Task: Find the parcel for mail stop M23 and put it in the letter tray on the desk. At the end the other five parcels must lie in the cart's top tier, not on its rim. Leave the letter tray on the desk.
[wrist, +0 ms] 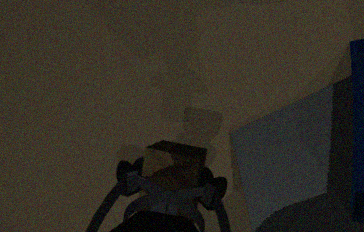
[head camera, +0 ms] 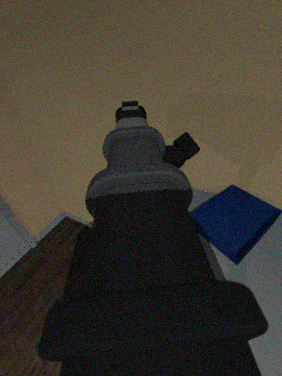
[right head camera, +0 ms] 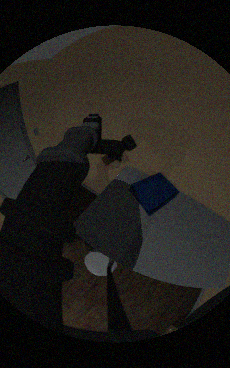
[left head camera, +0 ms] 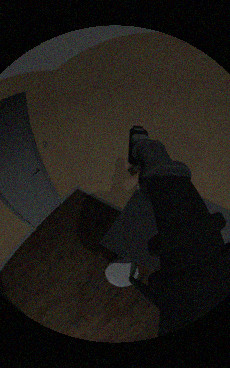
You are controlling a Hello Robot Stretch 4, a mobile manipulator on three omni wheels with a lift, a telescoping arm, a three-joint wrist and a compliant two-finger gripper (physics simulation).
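Pixels of known places: gripper, between the fingertips: [wrist: 172, 175]; robot's base, origin of its link: [right head camera: 101, 260] [left head camera: 121, 271].
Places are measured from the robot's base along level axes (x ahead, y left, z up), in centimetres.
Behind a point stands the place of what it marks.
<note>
A brown box-shaped parcel [wrist: 190, 166] {y -12.0, x 63.5, z 119.5 cm} is held between the two fingertips of my gripper [wrist: 172, 175] {y -9.5, x 67.7, z 116.4 cm} in the wrist view; its label cannot be read. The parcel also shows small and dark below the wrist in the right head view [right head camera: 108, 159] {y -5.0, x 61.8, z 115.4 cm}. The gripper is shut on it and holds it over the tan surface, beyond the desk's corner. The blue letter tray [head camera: 232, 220] {y -43.4, x 55.4, z 92.5 cm} [right head camera: 154, 192] {y -43.3, x 54.9, z 92.6 cm} [wrist: 358, 125] {y -37.0, x 65.2, z 92.5 cm} lies on the grey desk [head camera: 265, 295] {y -39.0, x 23.5, z 92.3 cm} [right head camera: 175, 245] {y -52.0, x 11.2, z 92.3 cm} [wrist: 285, 155] {y -24.6, x 73.0, z 92.3 cm}, to the right of the gripper. The cart and the other five parcels cannot be made out.
My dark arm crosses the head views. A dark wood surface [head camera: 30, 300] {y 102.5, x 60.7, z -2.7 cm} [left head camera: 60, 280] {y 86.8, x -29.8, z -2.7 cm} [right head camera: 155, 295] {y -80.9, x -68.5, z -2.7 cm} with a pale disc [left head camera: 119, 274] {y 2.7, x -3.2, z 18.7 cm} [right head camera: 95, 263] {y 5.7, x -3.5, z 18.7 cm} lies beside the desk. A grey curved-looking panel [left head camera: 20, 150] {y 132.5, x 99.1, z 128.9 cm} [right head camera: 10, 145] {y 135.4, x 94.4, z 120.5 cm} stands at the left. The pictures are very dim.
</note>
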